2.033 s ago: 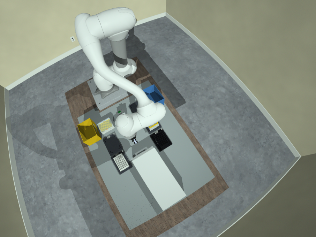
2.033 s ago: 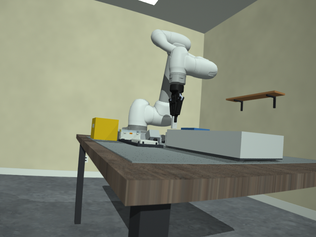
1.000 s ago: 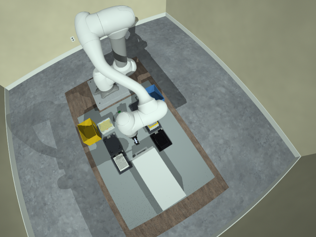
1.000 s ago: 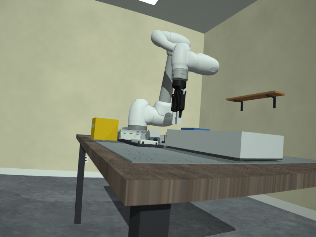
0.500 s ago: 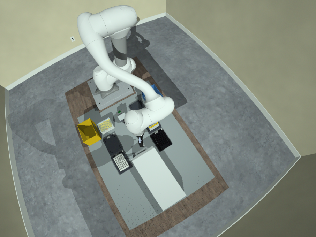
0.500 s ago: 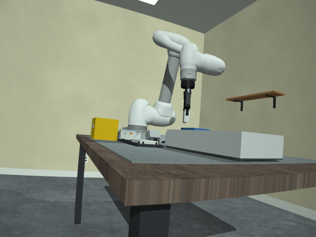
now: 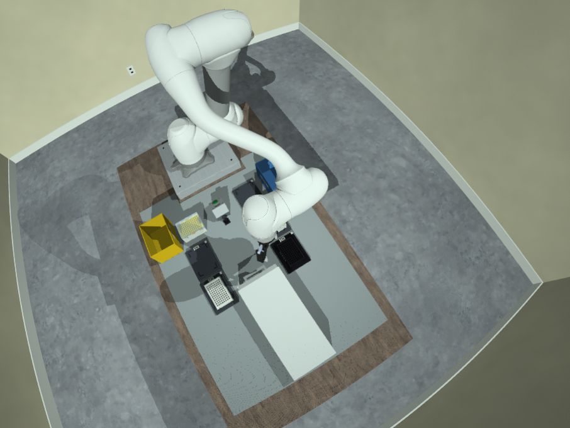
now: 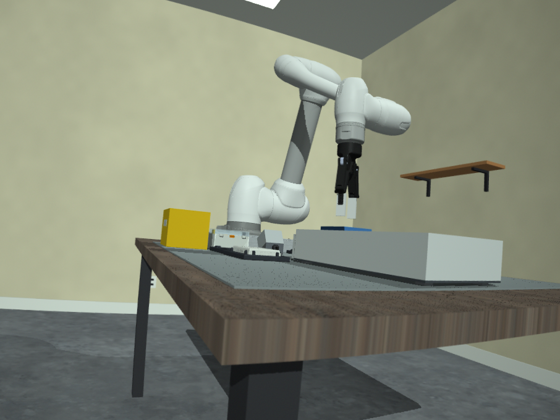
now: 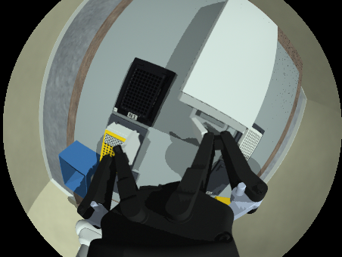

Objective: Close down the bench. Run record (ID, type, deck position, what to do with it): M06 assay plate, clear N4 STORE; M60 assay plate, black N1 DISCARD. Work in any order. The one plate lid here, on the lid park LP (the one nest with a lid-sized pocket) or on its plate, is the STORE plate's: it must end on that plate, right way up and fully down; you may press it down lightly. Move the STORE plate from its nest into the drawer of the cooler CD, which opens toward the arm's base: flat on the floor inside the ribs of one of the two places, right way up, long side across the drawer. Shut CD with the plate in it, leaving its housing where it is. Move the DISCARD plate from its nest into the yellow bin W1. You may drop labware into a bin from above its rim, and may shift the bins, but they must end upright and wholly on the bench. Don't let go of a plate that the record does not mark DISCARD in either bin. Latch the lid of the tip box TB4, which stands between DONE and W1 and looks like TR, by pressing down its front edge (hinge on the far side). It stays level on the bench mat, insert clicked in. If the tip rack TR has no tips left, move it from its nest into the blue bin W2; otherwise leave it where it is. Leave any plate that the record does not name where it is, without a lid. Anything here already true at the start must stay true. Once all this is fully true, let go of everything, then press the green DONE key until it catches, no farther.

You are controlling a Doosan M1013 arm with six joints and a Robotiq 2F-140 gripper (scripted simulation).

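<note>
Right now my hand is 140 mm above the black assay plate, 80 mm to the right of it and 40 mm short of it. The rest, counted from my hand: plate lid 150 mm ahead, 140 mm below, 110 mm to the right; tip rack TR 150 mm behind, 100 mm below, 90 mm to the left; black nest 150 mm below, 80 mm to the left, 40 mm ahead.
</note>
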